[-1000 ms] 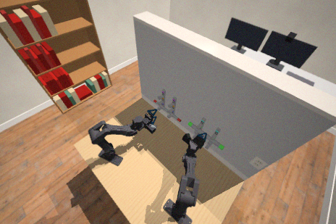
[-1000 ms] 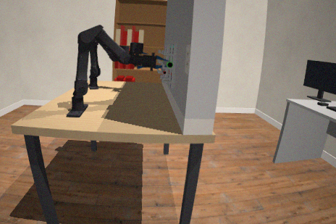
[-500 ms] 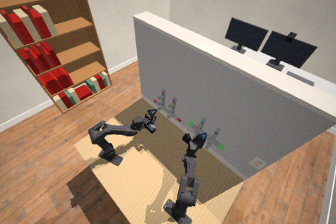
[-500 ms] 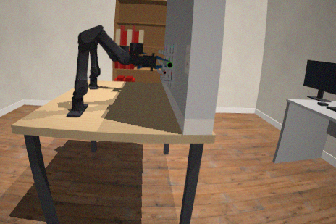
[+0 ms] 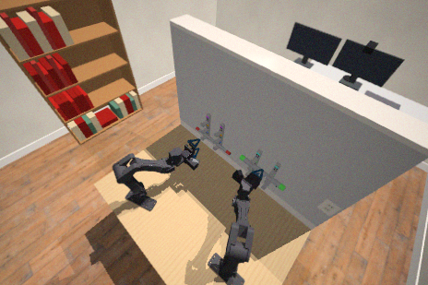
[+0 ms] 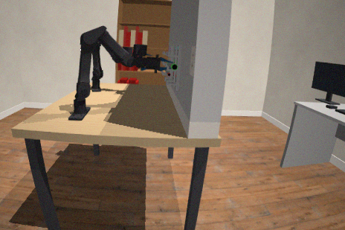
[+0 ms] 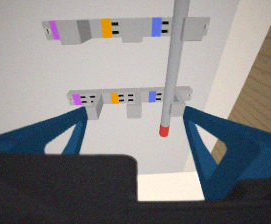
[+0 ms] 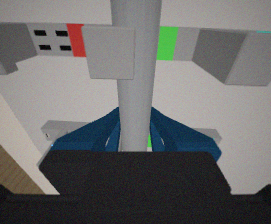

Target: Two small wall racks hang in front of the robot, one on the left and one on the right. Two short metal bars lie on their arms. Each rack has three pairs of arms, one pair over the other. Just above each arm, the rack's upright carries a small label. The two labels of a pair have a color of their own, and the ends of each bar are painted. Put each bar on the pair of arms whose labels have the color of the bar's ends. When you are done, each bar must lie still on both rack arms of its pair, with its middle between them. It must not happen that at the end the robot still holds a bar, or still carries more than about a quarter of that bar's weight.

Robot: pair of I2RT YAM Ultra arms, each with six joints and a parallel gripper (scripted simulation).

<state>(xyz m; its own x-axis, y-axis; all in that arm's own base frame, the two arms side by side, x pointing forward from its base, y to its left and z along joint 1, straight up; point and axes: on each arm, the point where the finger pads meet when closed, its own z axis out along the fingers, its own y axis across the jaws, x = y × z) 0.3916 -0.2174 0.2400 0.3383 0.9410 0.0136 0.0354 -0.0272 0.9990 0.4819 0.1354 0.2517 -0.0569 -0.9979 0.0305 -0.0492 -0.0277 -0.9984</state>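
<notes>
Now: the green-ended bar right at my right hand. From my right hand the other things lie so: grey wall panel: 130 mm ahead, 170 mm to the left, 170 mm above.
</notes>
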